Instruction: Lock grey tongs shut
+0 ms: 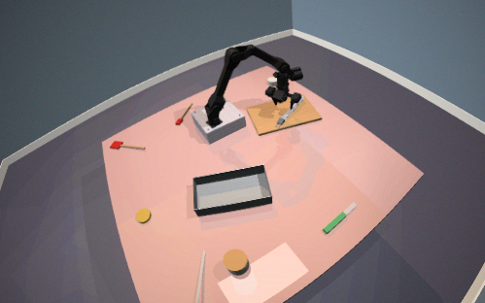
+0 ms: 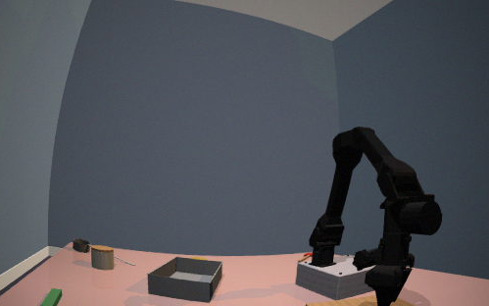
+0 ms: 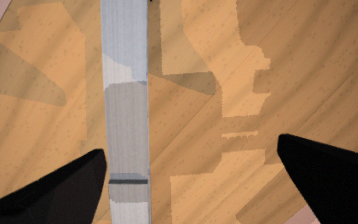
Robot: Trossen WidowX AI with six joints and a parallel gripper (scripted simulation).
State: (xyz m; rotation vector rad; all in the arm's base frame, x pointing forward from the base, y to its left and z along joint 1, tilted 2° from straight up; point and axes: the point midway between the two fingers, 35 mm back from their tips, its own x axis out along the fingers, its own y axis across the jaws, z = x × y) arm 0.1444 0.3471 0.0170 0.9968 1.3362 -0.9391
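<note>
My gripper tip is now 4 cm above the wooden board. Round my gripper tip: cork-lidded jar: 46 cm ahead, 70 cm to the right, 1 cm below; then yellow disc: 3 cm ahead, 89 cm to the right, 4 cm below; then roasting tin: 21 cm ahead, 52 cm to the right, 2 cm below.
</note>
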